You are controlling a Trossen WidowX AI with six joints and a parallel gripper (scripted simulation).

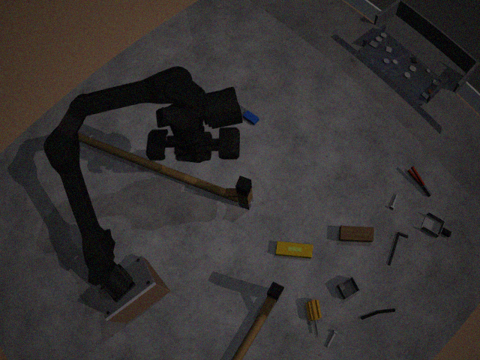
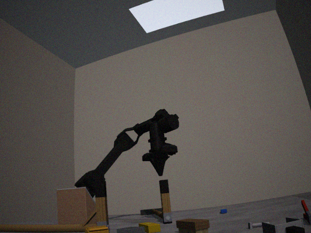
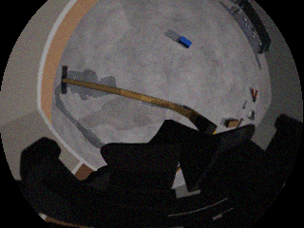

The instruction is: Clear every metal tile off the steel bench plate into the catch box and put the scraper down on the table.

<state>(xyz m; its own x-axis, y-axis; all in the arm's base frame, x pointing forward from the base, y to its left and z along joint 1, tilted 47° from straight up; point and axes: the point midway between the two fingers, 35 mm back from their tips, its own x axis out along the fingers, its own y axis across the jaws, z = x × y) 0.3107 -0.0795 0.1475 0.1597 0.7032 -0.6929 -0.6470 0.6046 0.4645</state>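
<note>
The long scraper is 60 mm behind my gripper tip, 160 mm to the left of it and 110 mm below it. Also, from my gripper tip: grey box: 30 mm ahead, 430 mm to the right, 160 mm below; yellow-handled tool: 70 mm behind, 410 mm to the right, 150 mm below; yellow block: 10 mm ahead, 270 mm to the right, 150 mm below.
</note>
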